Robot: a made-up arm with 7 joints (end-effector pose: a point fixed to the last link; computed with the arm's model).
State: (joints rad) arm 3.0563 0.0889 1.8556 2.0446 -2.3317 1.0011 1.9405
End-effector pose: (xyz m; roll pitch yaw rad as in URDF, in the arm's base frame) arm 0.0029 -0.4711 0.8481 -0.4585 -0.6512 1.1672
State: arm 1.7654 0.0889 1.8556 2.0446 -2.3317 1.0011 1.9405
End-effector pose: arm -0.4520 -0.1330 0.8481 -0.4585 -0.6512 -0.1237
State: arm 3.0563 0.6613 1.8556 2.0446 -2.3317 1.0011 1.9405
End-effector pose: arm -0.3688 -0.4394 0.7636 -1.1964 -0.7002 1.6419
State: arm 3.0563 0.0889 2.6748 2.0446 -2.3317 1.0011 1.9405
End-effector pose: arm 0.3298 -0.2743 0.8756 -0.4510 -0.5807 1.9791
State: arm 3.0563 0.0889 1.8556 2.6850 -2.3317 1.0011 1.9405
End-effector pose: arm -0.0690 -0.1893 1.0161 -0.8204 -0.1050 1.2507
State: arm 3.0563 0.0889 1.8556 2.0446 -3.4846 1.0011 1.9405
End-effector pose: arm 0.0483 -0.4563 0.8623 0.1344 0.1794 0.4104
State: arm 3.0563 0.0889 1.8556 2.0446 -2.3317 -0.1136 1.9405
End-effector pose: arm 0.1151 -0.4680 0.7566 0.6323 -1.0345 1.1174
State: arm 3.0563 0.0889 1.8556 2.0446 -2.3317 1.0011 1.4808
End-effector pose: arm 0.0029 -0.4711 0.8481 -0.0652 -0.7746 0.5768
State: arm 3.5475 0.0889 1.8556 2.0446 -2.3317 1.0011 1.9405
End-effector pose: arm 0.2248 -0.4140 0.8481 -0.4585 -0.6512 1.6584
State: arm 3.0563 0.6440 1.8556 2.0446 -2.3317 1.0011 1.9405
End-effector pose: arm -0.3585 -0.4402 0.7692 -1.1740 -0.7027 1.6274
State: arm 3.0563 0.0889 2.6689 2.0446 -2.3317 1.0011 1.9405
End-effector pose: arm 0.3282 -0.2766 0.8755 -0.4512 -0.5812 1.9734
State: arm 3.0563 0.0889 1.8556 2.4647 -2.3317 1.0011 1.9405
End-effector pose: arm -0.0438 -0.2980 0.9797 -0.7088 -0.2955 1.2473
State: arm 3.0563 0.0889 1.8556 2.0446 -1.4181 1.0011 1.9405
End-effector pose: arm -0.0023 -0.4910 0.8134 -1.4774 -0.6521 2.2808
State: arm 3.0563 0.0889 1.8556 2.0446 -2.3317 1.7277 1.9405
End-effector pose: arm -0.0666 -0.4040 0.8582 -1.0307 -0.4611 0.9619
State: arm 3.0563 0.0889 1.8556 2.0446 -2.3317 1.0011 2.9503
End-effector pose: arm 0.0029 -0.4711 0.8481 -0.7764 -0.0244 2.0297
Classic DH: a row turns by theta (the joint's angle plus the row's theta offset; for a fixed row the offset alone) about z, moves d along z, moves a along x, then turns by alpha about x. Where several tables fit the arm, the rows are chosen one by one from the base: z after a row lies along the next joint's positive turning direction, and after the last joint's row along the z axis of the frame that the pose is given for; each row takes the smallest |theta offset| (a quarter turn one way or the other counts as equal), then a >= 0, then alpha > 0; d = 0 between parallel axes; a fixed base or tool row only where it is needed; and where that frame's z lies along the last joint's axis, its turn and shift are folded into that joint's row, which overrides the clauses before.
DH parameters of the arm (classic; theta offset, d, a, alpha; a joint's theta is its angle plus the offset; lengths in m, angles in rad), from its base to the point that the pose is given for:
joint 1: 0 0.172 0 -1.5708
joint 2: 0 0 0 1.5708
joint 3: 0 0.326 0.071 1.5708
joint 4: 0 0 0.088 1.5708
joint 5: 0 0.391 0 1.5708
joint 6: 0 0 0.084 -1.5708
joint 7: 0 0.108 0 0

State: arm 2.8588 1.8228 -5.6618 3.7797 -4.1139 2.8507 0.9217
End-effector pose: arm -0.4937 0.2084 0.2882 -1.5684 -0.3153 -2.3204
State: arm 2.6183 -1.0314 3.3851 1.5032 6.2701 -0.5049 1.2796
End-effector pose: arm 0.6714 -0.2382 -0.0069 -2.1365 -0.0431 -1.7976
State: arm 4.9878 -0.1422 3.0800 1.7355 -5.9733 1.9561 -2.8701
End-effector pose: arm -0.1577 0.5238 0.4567 2.9265 -0.4169 -1.5195
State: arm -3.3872 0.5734 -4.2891 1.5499 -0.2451 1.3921 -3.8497
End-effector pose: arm -0.1208 -0.5090 0.5513 -3.1065 0.4769 2.4186
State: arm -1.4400 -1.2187 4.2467 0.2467 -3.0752 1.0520 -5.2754
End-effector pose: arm -0.2831 -0.1182 -0.0202 2.3117 -0.6276 -1.8300
